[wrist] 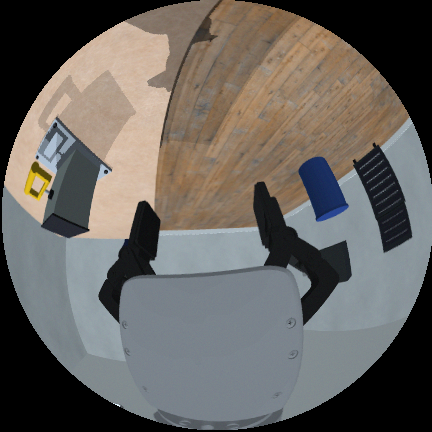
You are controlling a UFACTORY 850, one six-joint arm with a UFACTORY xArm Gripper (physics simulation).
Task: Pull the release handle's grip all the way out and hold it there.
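The release handle's yellow grip (45, 173) is a small rectangular loop at the far left of the wrist view. It stands beside a dark grey box-shaped housing (75, 187), joined to it by a short dark stem. The housing rises from a light metal base plate (102, 170) on the tan table top. My gripper (200, 201) is wide open with nothing between its fingers. It is well to the right of the housing and grip in the view, touching neither.
The tan table top (135, 160) ends at a curved edge left of the fingers. Beyond it are the wooden floor (225, 140), a blue bin (322, 187), a black slatted rack (373, 182) and grey walls (200, 252). Shadows fall on the table.
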